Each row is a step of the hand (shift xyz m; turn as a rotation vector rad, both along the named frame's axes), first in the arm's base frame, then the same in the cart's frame.
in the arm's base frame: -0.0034 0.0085 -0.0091 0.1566 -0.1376 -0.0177
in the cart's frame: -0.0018 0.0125 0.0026 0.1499 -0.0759 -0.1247
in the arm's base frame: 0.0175 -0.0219 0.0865 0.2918 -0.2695 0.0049
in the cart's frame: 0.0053 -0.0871 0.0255 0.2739 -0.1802 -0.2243
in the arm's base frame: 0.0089 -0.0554 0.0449 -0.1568 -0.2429 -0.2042
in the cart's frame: 0.0002 -0.0675 -0.0247 -0.1429 0.0721 -0.3157
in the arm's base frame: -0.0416 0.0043 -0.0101 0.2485 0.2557 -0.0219
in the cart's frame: -0.0397 0.0164 -0.0022 0.2628 0.1145 0.2132
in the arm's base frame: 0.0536 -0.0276 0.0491 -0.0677 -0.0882 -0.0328
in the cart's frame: 0.0454 -0.0631 0.0022 -0.0677 -0.0076 -0.0938
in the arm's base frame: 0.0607 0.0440 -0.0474 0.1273 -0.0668 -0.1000
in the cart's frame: 0.0685 0.0544 0.0148 0.1350 0.0341 -0.1062
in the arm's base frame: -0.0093 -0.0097 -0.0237 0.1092 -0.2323 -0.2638
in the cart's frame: -0.0068 0.0165 -0.0206 0.1287 0.0921 -0.3323
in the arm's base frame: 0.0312 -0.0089 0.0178 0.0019 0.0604 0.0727
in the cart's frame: 0.0282 -0.0239 0.0020 -0.0040 -0.0316 0.0890
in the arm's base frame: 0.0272 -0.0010 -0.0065 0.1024 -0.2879 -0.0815
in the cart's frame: 0.0277 0.0013 -0.0037 0.0961 -0.0903 -0.2874
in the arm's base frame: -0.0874 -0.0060 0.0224 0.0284 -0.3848 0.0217
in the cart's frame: -0.0897 -0.0103 0.0047 0.0046 -0.2173 -0.3196
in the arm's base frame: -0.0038 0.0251 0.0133 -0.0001 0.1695 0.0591
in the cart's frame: -0.0041 0.0019 0.0283 0.0017 0.0356 0.1759
